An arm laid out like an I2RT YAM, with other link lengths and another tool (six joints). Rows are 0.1 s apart.
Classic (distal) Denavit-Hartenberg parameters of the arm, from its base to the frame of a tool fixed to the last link. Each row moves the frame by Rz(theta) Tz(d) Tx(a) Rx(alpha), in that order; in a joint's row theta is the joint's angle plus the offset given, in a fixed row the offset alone. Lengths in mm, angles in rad.
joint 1: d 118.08; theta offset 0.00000; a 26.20; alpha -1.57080
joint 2: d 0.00; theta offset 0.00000; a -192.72; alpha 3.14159
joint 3: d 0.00; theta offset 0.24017; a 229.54; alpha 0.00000
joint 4: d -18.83; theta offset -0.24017; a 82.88; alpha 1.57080
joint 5: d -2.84; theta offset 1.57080; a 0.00; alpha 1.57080
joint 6: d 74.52; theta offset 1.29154; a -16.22; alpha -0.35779
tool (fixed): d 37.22; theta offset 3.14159; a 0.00; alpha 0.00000
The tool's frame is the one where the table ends.
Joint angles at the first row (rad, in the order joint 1, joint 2, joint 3, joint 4, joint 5, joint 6):
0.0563, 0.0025, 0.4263, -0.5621, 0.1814, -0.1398
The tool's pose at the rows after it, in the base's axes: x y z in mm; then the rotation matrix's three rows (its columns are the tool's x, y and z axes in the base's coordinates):
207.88, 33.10, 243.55; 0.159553, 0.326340, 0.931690; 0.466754, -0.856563, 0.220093; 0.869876, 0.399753, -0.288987
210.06, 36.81, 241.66; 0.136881, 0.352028, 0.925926; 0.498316, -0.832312, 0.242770; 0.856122, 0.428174, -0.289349
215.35, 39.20, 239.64; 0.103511, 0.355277, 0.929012; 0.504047, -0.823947, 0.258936; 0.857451, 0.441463, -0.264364
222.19, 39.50, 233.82; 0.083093, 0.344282, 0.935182; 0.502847, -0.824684, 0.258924; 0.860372, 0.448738, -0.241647
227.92, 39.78, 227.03; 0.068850, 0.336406, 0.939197; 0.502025, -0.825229, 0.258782; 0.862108, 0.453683, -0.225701
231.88, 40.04, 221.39; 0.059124, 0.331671, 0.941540; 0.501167, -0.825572, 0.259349; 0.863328, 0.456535, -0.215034
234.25, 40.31, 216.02; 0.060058, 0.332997, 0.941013; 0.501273, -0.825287, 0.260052; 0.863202, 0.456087, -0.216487
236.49, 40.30, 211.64; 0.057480, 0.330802, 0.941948; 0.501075, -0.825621, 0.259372; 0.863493, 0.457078, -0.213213
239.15, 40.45, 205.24; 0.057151, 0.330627, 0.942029; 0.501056, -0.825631, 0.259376; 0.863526, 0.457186, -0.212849
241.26, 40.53, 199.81; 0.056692, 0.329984, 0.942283; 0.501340, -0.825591, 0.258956; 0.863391, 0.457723, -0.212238
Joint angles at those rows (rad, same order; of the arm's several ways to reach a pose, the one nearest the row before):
0.0563, 0.0025, 0.4156, -0.5457, 0.1497, -0.2012
0.0563, 0.0025, 0.3981, -0.5179, 0.1200, -0.2367
0.0567, 0.0025, 0.3584, -0.4496, 0.1024, -0.2443
0.0563, 0.0025, 0.3042, -0.3714, 0.1024, -0.2443
0.0563, 0.0025, 0.2539, -0.3042, 0.1028, -0.2443
0.0562, 0.0025, 0.2157, -0.2550, 0.1024, -0.2440
0.0567, 0.0025, 0.1913, -0.2321, 0.1020, -0.2440
0.0562, 0.0024, 0.1672, -0.2047, 0.1024, -0.2440
0.0562, 0.0025, 0.1368, -0.1738, 0.1024, -0.2440
0.0562, 0.0025, 0.1108, -0.1470, 0.1028, -0.2443

